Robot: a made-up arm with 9 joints. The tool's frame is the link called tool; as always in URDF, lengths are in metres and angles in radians. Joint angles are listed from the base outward.
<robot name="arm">
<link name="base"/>
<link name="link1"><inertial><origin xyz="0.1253 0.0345 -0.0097"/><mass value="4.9"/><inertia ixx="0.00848" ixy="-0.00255" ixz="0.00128" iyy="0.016" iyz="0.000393" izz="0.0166"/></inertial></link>
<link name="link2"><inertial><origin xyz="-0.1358 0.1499 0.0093"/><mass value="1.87"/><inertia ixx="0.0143" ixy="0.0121" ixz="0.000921" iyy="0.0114" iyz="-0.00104" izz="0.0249"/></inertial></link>
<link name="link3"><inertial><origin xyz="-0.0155 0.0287 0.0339"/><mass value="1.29"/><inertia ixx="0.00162" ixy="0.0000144" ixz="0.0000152" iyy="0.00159" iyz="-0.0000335" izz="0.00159"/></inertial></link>
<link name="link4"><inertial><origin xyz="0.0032 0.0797 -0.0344"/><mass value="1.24"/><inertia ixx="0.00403" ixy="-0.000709" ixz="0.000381" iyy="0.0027" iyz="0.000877" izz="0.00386"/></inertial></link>
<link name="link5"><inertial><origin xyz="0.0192 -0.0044 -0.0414"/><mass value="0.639"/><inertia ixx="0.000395" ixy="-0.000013" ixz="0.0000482" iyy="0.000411" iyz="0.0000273" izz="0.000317"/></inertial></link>
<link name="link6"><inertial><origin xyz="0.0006 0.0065 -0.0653"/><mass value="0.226"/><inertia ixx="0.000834" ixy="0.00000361" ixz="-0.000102" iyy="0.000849" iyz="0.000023" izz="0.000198"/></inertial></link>
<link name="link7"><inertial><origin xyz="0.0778 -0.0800 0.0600"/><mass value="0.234"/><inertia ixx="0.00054" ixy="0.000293" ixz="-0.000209" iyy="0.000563" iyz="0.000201" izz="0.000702"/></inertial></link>
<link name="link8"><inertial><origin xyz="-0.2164 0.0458 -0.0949"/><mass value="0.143"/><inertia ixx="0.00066" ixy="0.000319" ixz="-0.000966" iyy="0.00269" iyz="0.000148" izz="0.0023"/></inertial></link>
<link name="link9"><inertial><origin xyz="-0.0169 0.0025 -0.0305"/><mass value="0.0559"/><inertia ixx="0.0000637" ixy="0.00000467" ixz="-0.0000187" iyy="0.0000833" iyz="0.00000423" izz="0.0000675"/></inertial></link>
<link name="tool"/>
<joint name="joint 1" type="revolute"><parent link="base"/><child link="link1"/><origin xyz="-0.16 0.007 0.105" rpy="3.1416 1.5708 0"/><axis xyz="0 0 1"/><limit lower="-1.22" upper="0.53"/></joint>
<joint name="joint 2" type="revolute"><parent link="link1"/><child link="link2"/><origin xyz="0.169 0.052 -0.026" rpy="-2.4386 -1.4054 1.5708"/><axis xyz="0 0 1"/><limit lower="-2.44" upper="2.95"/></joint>
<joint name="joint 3" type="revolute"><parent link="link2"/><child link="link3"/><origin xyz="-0.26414 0.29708 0.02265" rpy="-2.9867 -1.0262 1.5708"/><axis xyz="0 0 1"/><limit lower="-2.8" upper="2.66"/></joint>
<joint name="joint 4" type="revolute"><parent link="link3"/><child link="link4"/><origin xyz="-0.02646 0.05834 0.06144" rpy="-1.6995 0.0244 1.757"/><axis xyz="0 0 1"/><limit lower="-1.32" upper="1.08"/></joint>
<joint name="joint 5" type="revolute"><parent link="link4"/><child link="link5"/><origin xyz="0.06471 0.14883 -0.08" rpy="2.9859 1.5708 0"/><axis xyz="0 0 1"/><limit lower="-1.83" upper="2.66"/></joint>
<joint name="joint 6" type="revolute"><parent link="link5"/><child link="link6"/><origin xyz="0.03 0.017 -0.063" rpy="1.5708 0 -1.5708"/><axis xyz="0 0 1"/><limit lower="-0.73" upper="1.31"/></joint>
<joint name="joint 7" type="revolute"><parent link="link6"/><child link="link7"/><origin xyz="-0.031 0.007 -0.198" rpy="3.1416 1.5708 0"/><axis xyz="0 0 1"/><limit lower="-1.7" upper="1.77"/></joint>
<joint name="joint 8" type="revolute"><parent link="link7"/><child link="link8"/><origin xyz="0.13 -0.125 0.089" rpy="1.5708 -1.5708 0"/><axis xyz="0 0 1"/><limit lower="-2.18" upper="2.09"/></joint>
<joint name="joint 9" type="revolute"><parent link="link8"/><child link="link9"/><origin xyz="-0.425 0.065 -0.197" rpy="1.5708 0 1.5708"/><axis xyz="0 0 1"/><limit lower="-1.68" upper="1.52"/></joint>
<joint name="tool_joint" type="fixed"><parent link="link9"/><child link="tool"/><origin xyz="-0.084 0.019 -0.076" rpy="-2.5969 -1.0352 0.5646"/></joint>
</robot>
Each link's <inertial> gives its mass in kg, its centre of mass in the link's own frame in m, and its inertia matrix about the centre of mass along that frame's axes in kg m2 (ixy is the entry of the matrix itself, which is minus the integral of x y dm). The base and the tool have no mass. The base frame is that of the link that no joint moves.
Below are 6 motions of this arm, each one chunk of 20 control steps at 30 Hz.
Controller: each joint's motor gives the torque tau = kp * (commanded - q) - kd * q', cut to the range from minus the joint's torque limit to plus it. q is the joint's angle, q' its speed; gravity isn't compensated. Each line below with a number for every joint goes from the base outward.
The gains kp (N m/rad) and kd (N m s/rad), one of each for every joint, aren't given. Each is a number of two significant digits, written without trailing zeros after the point. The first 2 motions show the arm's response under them.
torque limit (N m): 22 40 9.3 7.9 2.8 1.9 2.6 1.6 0.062
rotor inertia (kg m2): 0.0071 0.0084 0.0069 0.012 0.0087 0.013 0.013 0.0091 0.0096
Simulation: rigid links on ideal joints. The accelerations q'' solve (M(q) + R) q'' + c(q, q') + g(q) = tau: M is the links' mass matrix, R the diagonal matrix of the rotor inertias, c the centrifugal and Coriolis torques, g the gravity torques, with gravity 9.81 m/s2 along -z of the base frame. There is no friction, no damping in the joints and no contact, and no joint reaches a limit. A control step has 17 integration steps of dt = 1/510 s. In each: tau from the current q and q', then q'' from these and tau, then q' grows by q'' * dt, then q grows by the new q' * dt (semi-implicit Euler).
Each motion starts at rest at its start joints. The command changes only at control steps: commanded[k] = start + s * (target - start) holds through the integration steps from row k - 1 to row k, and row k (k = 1, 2, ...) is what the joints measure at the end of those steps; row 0 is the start. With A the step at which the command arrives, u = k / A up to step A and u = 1 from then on. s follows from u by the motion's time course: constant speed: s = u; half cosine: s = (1 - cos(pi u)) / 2; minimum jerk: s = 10 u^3 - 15 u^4 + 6 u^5; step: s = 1 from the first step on.
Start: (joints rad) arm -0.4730 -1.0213 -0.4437 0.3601 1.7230 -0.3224 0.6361 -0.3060 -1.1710
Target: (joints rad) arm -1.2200 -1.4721 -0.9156 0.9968 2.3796 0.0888 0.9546 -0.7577 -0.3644
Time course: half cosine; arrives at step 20
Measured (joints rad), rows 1 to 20:
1: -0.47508 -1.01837 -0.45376 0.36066 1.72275 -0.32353 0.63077 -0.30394 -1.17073
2: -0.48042 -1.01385 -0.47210 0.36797 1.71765 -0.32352 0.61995 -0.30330 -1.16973
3: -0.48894 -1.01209 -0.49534 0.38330 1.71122 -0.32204 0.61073 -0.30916 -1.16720
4: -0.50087 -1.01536 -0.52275 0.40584 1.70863 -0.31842 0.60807 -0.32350 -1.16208
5: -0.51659 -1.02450 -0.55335 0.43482 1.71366 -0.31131 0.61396 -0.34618 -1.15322
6: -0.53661 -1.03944 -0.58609 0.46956 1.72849 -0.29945 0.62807 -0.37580 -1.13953
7: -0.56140 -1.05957 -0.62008 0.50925 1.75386 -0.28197 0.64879 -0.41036 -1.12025
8: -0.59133 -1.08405 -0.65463 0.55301 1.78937 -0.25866 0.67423 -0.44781 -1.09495
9: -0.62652 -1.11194 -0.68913 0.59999 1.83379 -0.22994 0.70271 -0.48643 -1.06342
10: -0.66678 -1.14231 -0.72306 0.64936 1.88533 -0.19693 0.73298 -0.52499 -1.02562
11: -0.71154 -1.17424 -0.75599 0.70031 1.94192 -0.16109 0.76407 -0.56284 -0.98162
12: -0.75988 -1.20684 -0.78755 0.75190 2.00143 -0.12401 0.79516 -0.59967 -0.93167
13: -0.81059 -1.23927 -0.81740 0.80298 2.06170 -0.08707 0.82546 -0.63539 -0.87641
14: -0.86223 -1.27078 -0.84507 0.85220 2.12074 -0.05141 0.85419 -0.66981 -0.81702
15: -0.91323 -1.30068 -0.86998 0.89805 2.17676 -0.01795 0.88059 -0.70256 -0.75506
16: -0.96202 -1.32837 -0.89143 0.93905 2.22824 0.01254 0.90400 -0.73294 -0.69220
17: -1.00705 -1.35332 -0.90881 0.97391 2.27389 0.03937 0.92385 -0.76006 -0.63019
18: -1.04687 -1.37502 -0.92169 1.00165 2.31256 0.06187 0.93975 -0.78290 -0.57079
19: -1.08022 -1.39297 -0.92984 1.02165 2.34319 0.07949 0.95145 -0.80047 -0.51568
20: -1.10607 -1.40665 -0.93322 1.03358 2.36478 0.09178 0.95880 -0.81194 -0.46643
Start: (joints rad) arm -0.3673 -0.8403 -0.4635 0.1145 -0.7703 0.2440 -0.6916 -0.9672 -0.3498
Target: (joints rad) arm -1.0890 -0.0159 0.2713 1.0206 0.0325 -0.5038 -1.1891 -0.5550 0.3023
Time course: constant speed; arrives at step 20
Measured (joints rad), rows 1 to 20:
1: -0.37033 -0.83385 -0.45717 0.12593 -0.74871 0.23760 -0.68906 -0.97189 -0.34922
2: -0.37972 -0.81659 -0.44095 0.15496 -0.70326 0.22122 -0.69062 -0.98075 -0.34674
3: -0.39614 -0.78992 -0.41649 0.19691 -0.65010 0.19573 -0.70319 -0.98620 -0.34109
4: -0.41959 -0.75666 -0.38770 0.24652 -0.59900 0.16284 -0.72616 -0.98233 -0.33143
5: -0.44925 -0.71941 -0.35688 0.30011 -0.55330 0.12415 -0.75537 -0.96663 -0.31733
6: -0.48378 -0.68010 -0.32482 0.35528 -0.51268 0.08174 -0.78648 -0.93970 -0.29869
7: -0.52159 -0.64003 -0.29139 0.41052 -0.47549 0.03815 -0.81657 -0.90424 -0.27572
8: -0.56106 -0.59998 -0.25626 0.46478 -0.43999 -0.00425 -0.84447 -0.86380 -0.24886
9: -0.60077 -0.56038 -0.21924 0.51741 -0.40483 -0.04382 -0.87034 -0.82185 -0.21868
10: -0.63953 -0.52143 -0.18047 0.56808 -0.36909 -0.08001 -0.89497 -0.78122 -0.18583
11: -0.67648 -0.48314 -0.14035 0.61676 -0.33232 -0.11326 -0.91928 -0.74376 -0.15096
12: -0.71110 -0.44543 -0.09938 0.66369 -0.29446 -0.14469 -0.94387 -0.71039 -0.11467
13: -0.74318 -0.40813 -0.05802 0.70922 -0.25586 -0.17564 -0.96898 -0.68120 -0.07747
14: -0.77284 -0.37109 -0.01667 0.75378 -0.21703 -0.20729 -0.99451 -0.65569 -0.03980
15: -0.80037 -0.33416 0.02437 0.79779 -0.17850 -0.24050 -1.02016 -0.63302 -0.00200
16: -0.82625 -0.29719 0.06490 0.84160 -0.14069 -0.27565 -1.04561 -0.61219 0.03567
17: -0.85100 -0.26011 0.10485 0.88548 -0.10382 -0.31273 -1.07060 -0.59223 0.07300
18: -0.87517 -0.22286 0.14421 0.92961 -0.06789 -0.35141 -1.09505 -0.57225 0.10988
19: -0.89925 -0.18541 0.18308 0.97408 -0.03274 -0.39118 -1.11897 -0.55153 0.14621
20: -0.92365 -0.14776 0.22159 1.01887 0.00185 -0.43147 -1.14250 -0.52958 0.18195
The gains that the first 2 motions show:
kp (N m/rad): 110 200 33 41 14 6.6 8.1 5.2 0.59
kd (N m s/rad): 12 17 1.5 2.1 0.76 0.45 0.4 0.26 0.086
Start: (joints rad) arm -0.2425 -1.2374 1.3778 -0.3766 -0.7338 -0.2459 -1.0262 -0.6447 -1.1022
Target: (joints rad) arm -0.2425 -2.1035 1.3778 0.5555 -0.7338 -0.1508 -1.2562 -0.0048 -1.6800
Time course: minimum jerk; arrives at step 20
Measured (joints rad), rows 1 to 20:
1: -0.24444 -1.23418 1.38958 -0.38040 -0.72696 -0.24641 -1.02841 -0.64672 -1.10237
2: -0.24942 -1.22920 1.41762 -0.38969 -0.71763 -0.24546 -1.03578 -0.65451 -1.10294
3: -0.25664 -1.22730 1.45419 -0.39911 -0.71231 -0.24327 -1.04636 -0.66777 -1.10440
4: -0.26524 -1.23200 1.49272 -0.40206 -0.71159 -0.24171 -1.05755 -0.68296 -1.10762
5: -0.27431 -1.24579 1.52767 -0.39282 -0.71415 -0.24192 -1.06822 -0.69442 -1.11366
6: -0.28293 -1.27030 1.55469 -0.36771 -0.71821 -0.24388 -1.07892 -0.69614 -1.12360
7: -0.29035 -1.30624 1.57099 -0.32523 -0.72218 -0.24672 -1.09130 -0.68344 -1.13833
8: -0.29606 -1.35343 1.57560 -0.26579 -0.72489 -0.24937 -1.10710 -0.65416 -1.15848
9: -0.29985 -1.41081 1.56928 -0.19127 -0.72589 -0.25091 -1.12726 -0.60860 -1.18438
10: -0.30164 -1.47650 1.55427 -0.10457 -0.72562 -0.25077 -1.15125 -0.54862 -1.21600
11: -0.30149 -1.54800 1.53375 -0.00943 -0.72552 -0.24851 -1.17710 -0.47655 -1.25296
12: -0.29946 -1.62244 1.51105 0.08967 -0.72772 -0.24355 -1.20203 -0.39465 -1.29456
13: -0.29574 -1.69681 1.48866 0.18775 -0.73441 -0.23516 -1.22362 -0.30556 -1.33975
14: -0.29083 -1.76817 1.46743 0.27989 -0.74631 -0.22286 -1.24090 -0.21310 -1.38717
15: -0.28559 -1.83385 1.44684 0.36216 -0.76151 -0.20691 -1.25452 -0.12264 -1.43526
16: -0.28102 -1.89163 1.42675 0.43201 -0.77609 -0.18830 -1.26589 -0.04022 -1.48232
17: -0.27782 -1.93988 1.40860 0.48779 -0.78645 -0.16830 -1.27608 0.02879 -1.52674
18: -0.27615 -1.97762 1.39476 0.52830 -0.79093 -0.14820 -1.28548 0.08060 -1.56705
19: -0.27574 -2.00468 1.38722 0.55303 -0.78975 -0.12950 -1.29389 0.11308 -1.60212
20: -0.27615 -2.02194 1.38682 0.56304 -0.78428 -0.11425 -1.30084 0.12561 -1.63129

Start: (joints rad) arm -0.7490 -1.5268 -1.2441 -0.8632 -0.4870 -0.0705 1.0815 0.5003 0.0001
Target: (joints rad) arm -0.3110 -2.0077 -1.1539 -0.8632 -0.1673 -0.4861 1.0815 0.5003 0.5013
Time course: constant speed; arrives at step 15
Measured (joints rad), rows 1 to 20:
1: -0.74552 -1.52426 -1.25616 -0.86840 -0.48323 -0.07029 1.08742 0.49658 0.00129
2: -0.73691 -1.52324 -1.28950 -0.87214 -0.46755 -0.07914 1.09849 0.49063 0.00559
3: -0.72411 -1.52745 -1.33633 -0.86992 -0.43605 -0.10120 1.09981 0.48701 0.01389
4: -0.70811 -1.53660 -1.38749 -0.86396 -0.39234 -0.13314 1.08256 0.49006 0.02617
5: -0.69018 -1.54970 -1.43558 -0.85714 -0.34372 -0.17050 1.04871 0.50268 0.04194
6: -0.67138 -1.56683 -1.47857 -0.85185 -0.29929 -0.20962 1.00920 0.52505 0.06072
7: -0.65187 -1.58864 -1.52010 -0.84980 -0.26605 -0.24792 0.97747 0.55374 0.08224
8: -0.63136 -1.61410 -1.55919 -0.85083 -0.24223 -0.28480 0.95870 0.58352 0.10637
9: -0.60972 -1.64187 -1.59284 -0.85370 -0.22325 -0.32067 0.95177 0.60978 0.13299
10: -0.58704 -1.67094 -1.61816 -0.85717 -0.20556 -0.35595 0.95295 0.62977 0.16193
11: -0.56357 -1.70073 -1.63300 -0.86042 -0.18745 -0.39060 0.95828 0.64266 0.19291
12: -0.53953 -1.73091 -1.63596 -0.86302 -0.16860 -0.42420 0.96472 0.64916 0.22563
13: -0.51503 -1.76132 -1.62615 -0.86475 -0.14942 -0.45617 0.97033 0.65077 0.25972
14: -0.49004 -1.79185 -1.60308 -0.86555 -0.13048 -0.48610 0.97410 0.64919 0.29478
15: -0.46441 -1.82244 -1.56644 -0.86544 -0.11225 -0.51387 0.97565 0.64592 0.33046
16: -0.44002 -1.84810 -1.50638 -0.86824 -0.09593 -0.53454 0.97512 0.64481 0.36525
17: -0.41865 -1.86904 -1.42903 -0.87213 -0.09139 -0.54634 0.98140 0.64783 0.39748
18: -0.39992 -1.88859 -1.35480 -0.87478 -0.10326 -0.54974 1.00214 0.64769 0.42645
19: -0.38376 -1.90626 -1.29111 -0.87532 -0.12327 -0.54558 1.03224 0.63694 0.45184
20: -0.37053 -1.92108 -1.24036 -0.87360 -0.14325 -0.53528 1.06433 0.61290 0.47360

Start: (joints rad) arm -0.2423 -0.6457 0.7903 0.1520 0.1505 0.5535 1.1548 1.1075 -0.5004
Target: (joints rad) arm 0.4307 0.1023 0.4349 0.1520 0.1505 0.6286 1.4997 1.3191 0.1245
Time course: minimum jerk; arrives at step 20
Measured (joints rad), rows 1 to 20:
1: -0.24538 -0.64587 0.78798 0.15358 0.16082 0.54885 1.15645 1.10309 -0.50022
2: -0.25219 -0.64477 0.78452 0.15273 0.18055 0.54093 1.15472 1.09272 -0.49976
3: -0.26009 -0.64039 0.78203 0.14769 0.20225 0.53416 1.14758 1.08262 -0.49882
4: -0.26668 -0.63071 0.77990 0.13949 0.22342 0.52972 1.13905 1.07891 -0.49685
5: -0.26963 -0.61392 0.77652 0.12954 0.24313 0.52681 1.13458 1.08532 -0.49292
6: -0.26681 -0.58874 0.77033 0.11902 0.26083 0.52369 1.13825 1.10282 -0.48586
7: -0.25649 -0.55461 0.76030 0.10878 0.27608 0.51872 1.15186 1.13029 -0.47440
8: -0.23744 -0.51176 0.74588 0.09936 0.28868 0.51084 1.17510 1.16544 -0.45741
9: -0.20913 -0.46112 0.72691 0.09105 0.29881 0.49971 1.20617 1.20551 -0.43416
10: -0.17174 -0.40422 0.70348 0.08393 0.30688 0.48552 1.24236 1.24792 -0.40420
11: -0.12619 -0.34307 0.67590 0.07796 0.31332 0.46883 1.28045 1.29057 -0.36736
12: -0.07410 -0.27990 0.64471 0.07307 0.31821 0.45042 1.31712 1.33189 -0.32389
13: -0.01774 -0.21706 0.61073 0.06925 0.32120 0.43129 1.34927 1.37074 -0.27471
14: 0.04021 -0.15682 0.57509 0.06659 0.32158 0.41275 1.37437 1.40604 -0.22136
15: 0.09684 -0.10123 0.53926 0.06532 0.31863 0.39645 1.39072 1.43650 -0.16579
16: 0.14932 -0.05200 0.50498 0.06574 0.31202 0.38432 1.39766 1.46049 -0.11015
17: 0.19524 -0.01043 0.47409 0.06806 0.30211 0.37836 1.39573 1.47610 -0.05665
18: 0.23285 0.02269 0.44828 0.07228 0.28991 0.38030 1.38671 1.48160 -0.00738
19: 0.26126 0.04719 0.42898 0.07805 0.27687 0.39133 1.37368 1.47598 0.03595
20: 0.28060 0.06370 0.41709 0.08462 0.26455 0.41181 1.36091 1.45954 0.07218

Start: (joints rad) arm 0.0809 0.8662 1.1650 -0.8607 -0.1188 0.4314 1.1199 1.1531 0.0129
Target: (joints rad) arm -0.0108 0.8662 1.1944 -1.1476 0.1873 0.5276 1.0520 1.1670 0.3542
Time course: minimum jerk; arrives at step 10
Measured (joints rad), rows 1 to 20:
1: 0.07363 0.85656 1.15733 -0.87243 -0.11833 0.43571 1.11802 1.15486 0.01288
2: 0.06711 0.84220 1.14711 -0.89670 -0.11646 0.44534 1.11811 1.16417 0.01342
3: 0.06268 0.82914 1.13706 -0.92469 -0.10845 0.45527 1.12005 1.17913 0.01609
4: 0.05817 0.81855 1.12824 -0.95690 -0.09032 0.46624 1.11909 1.19373 0.02293
5: 0.05204 0.81038 1.12197 -0.99592 -0.05940 0.48053 1.11168 1.20379 0.03572
6: 0.04367 0.80443 1.11903 -1.04180 -0.01546 0.49815 1.09776 1.20925 0.05526
7: 0.03335 0.80064 1.11918 -1.09095 0.03837 0.51561 1.07991 1.21355 0.08170
8: 0.02213 0.79906 1.12129 -1.13720 0.09605 0.52721 1.06140 1.22128 0.11464
9: 0.01149 0.79960 1.12375 -1.17413 0.15017 0.52784 1.04451 1.23562 0.15214
10: 0.00269 0.80177 1.12527 -1.19810 0.19416 0.51600 1.03039 1.25663 0.19123
11: -0.00379 0.80455 1.12552 -1.21030 0.22443 0.49537 1.01988 1.28103 0.22916
12: -0.00809 0.80696 1.12500 -1.21479 0.24096 0.47237 1.01405 1.30396 0.26393
13: -0.01063 0.80840 1.12443 -1.21519 0.24597 0.45285 1.01354 1.32104 0.29431
14: -0.01191 0.80874 1.12428 -1.21359 0.24241 0.44059 1.01780 1.32951 0.31967
15: -0.01240 0.80816 1.12479 -1.21083 0.23306 0.43724 1.02524 1.32851 0.33988
16: -0.01248 0.80696 1.12601 -1.20719 0.22021 0.44271 1.03390 1.31885 0.35519
17: -0.01244 0.80542 1.12787 -1.20283 0.20561 0.45562 1.04212 1.30248 0.36606
18: -0.01244 0.80382 1.13023 -1.19798 0.19064 0.47380 1.04894 1.28189 0.37308
19: -0.01256 0.80234 1.13287 -1.19298 0.17642 0.49473 1.05406 1.25964 0.37694
20: -0.01283 0.80110 1.13552 -1.18824 0.16390 0.51589 1.05772 1.23807 0.37829

